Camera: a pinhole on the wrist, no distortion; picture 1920 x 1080 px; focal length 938.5 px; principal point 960.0 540.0 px. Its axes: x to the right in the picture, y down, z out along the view. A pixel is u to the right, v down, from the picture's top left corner.
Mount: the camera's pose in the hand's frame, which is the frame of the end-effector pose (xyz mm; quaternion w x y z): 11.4 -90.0 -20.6 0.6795 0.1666 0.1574 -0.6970
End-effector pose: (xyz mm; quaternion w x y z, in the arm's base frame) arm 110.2 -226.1 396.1 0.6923 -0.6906 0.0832 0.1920
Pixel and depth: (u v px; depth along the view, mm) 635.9 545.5 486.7
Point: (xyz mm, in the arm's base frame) 104.5 263.7 553.3
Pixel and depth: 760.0 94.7 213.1
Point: 51.2 -48.8 568.4
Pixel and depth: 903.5 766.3 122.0
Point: 184.5 -125.5 512.5
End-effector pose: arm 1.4 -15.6 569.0 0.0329 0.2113 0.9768 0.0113
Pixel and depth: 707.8 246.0 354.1
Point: 53.4 -201.2 232.3
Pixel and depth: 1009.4 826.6 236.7
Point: -143.5 -171.3 371.1
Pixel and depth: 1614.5 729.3 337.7
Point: -235.2 -398.4 372.0
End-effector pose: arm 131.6 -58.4 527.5 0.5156 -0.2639 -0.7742 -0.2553
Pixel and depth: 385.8 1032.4 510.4
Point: -372.9 334.0 584.6
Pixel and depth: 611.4 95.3 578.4
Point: -271.7 188.7 58.9
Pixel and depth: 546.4 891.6 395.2
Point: -269.8 155.6 519.6
